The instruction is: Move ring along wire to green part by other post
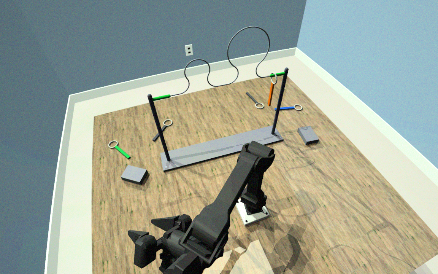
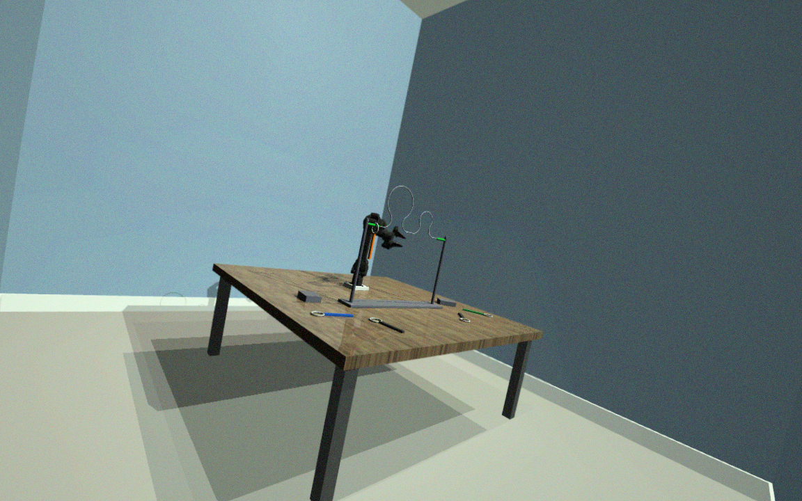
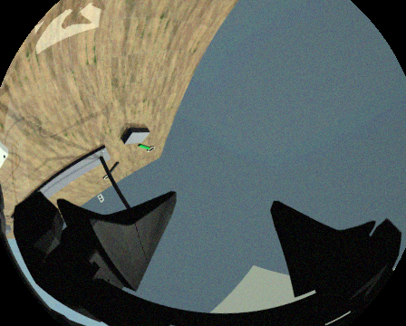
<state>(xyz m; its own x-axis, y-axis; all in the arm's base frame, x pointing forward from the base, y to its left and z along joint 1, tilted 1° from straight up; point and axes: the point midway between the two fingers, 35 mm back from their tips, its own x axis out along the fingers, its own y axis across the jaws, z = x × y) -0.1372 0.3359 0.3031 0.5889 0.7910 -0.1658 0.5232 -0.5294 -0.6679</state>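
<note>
My gripper tip is 55 cm to the left of the ring with orange handle, 48 cm short of it and 1 cm below it.
</note>
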